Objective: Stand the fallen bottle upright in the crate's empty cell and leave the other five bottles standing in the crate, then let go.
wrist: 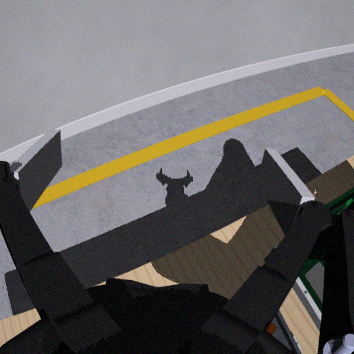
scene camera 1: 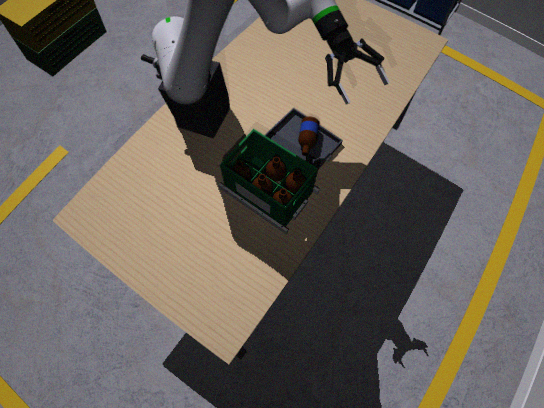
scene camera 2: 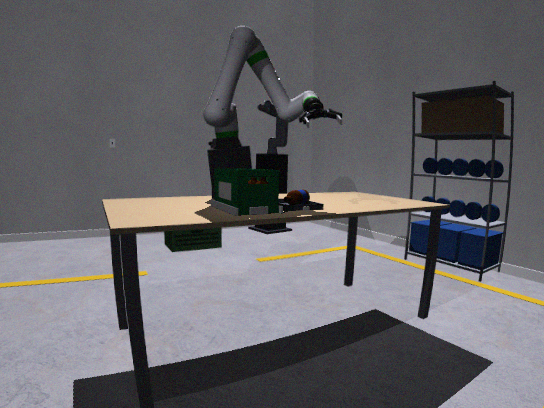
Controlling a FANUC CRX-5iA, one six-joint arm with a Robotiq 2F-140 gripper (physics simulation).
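Pixels of known places: gripper, fingertip midpoint: (wrist: 160, 155) (scene camera 1: 368, 93) (scene camera 2: 324, 123); arm's base, origin of the base link: (scene camera 2: 228, 147).
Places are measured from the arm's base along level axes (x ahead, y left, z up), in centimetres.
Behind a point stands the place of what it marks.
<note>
The fallen brown bottle (scene camera 1: 309, 131) {y 11.2, x 43.8, z -20.6 cm} (scene camera 2: 298, 196) {y 9.5, x 47.5, z -23.1 cm} with a blue band lies on its side in a shallow dark tray (scene camera 1: 284, 131) {y 11.7, x 33.2, z -28.0 cm} (scene camera 2: 316, 205) {y 13.5, x 55.3, z -26.6 cm}, its neck toward the crate. The green crate (scene camera 1: 287, 216) {y -24.8, x 51.7, z -20.2 cm} (scene camera 2: 261, 195) {y -16.0, x 53.1, z -21.1 cm} (wrist: 312, 281) {y -6.8, x 46.4, z -22.3 cm} stands upright beside the tray. In scene camera 1, five brown bottles stand in its cells; the cell at the upper-left corner of the image appears empty. My gripper (scene camera 1: 365, 89) {y 11.9, x 60.5, z 10.0 cm} (scene camera 2: 324, 121) {y 11.9, x 60.5, z 10.0 cm} (wrist: 160, 155) {y 11.9, x 60.5, z 10.0 cm} is wide open and empty, high above the table and away from bottle and crate. A small orange-brown patch low in the wrist view may be the bottle.
The crate and tray stand on the wooden table (scene camera 1: 150, 200) {y -39.0, x 1.7, z -28.5 cm} (scene camera 2: 150, 212) {y -54.4, x 29.5, z -28.5 cm}. The arm's black pedestal (scene camera 1: 200, 115) {y -5.9, x 6.5, z -12.7 cm} is left of the tray in scene camera 1. A shelf rack (scene camera 2: 412, 150) stands to the right in scene camera 2. Another green crate (scene camera 2: 195, 240) is on the floor behind the table.
</note>
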